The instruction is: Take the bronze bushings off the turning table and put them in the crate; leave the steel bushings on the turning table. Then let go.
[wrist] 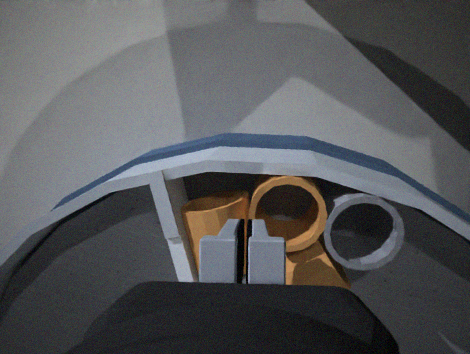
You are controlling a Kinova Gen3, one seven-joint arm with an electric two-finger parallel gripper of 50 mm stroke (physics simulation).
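Frame: origin at the arm's base, x ahead, y left, z up, level; centimetres.
Where they show: gripper, fingertip midpoint: point(245, 242).
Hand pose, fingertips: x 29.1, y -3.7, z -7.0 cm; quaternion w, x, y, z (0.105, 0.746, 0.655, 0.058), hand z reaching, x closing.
Things, the pixels of their top centre, and the offset from my fingertips.
- second bronze bushing, top centre: point(287, 215) dx -0.7, dy +2.1, dz -1.3 cm
- third bronze bushing, top centre: point(304, 289) dx +3.4, dy +2.5, dz -1.3 cm
- steel bushing, top centre: point(363, 234) dx +0.6, dy +5.7, dz -1.3 cm
My gripper point(245, 242) is shut with nothing between its grey fingers. It hangs over a compartment of the turning table point(255, 154), whose pale rim with a blue edge curves across the view. Three bronze bushings lie in that compartment. One bronze bushing point(212, 214) lies on its side just behind the left finger. A second bronze bushing point(319, 218) shows its open ring, right of the fingers. A third bronze bushing point(314, 268) lies below that one, partly hidden. A steel bushing point(396, 235) lies further right.
A pale divider wall point(165, 214) of the turning table runs down the left side of the compartment. Grey floor with shadows lies beyond the rim. The dark wrist body fills the bottom of the view.
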